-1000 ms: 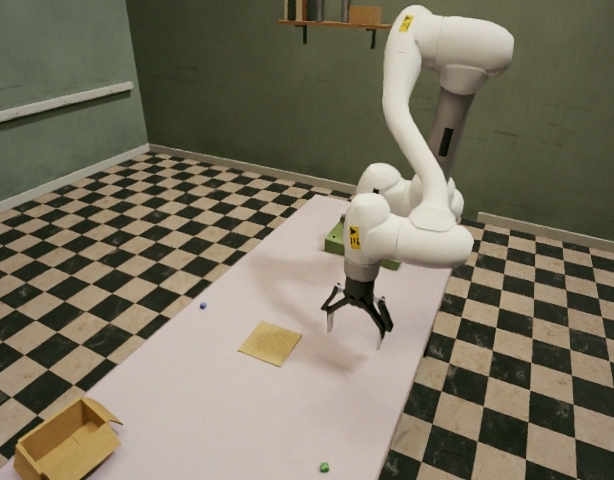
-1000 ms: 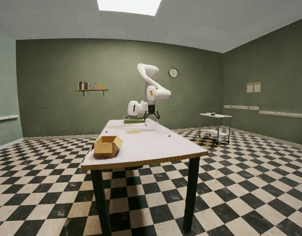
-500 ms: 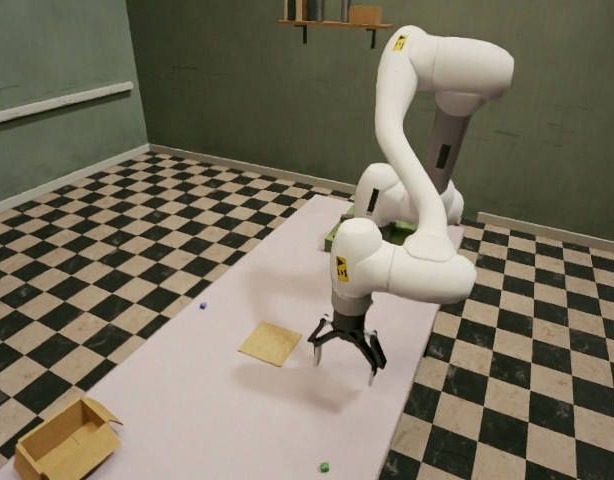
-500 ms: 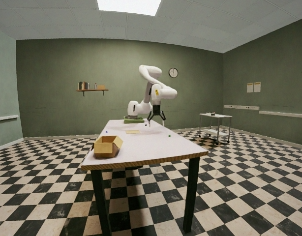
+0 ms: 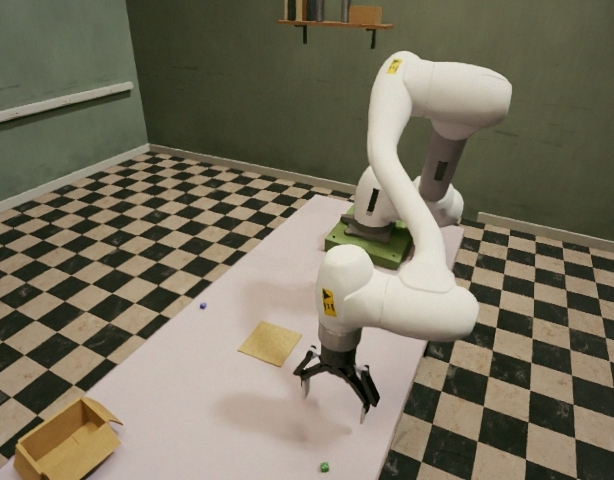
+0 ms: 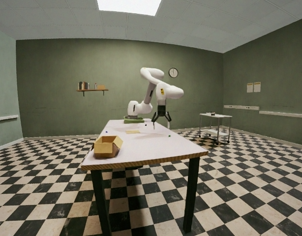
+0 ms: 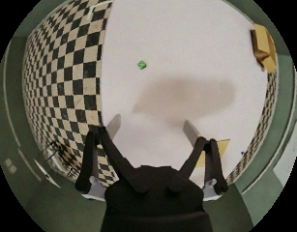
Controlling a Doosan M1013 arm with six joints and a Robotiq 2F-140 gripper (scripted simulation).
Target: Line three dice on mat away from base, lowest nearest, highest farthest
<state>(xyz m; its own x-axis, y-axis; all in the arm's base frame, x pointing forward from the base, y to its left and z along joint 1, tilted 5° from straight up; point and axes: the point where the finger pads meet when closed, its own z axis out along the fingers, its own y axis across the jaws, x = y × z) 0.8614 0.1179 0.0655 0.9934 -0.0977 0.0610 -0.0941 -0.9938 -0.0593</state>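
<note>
Right now the green die is 120 mm ahead of my hand, 20 mm to the left of it and 50 mm below it. The rest, counted from my hand: black die 460 mm behind, 20 mm to the right, 50 mm below; blue die 240 mm behind, 520 mm to the right, 50 mm below; yellow mat 180 mm behind, 250 mm to the right, 60 mm below.
</note>
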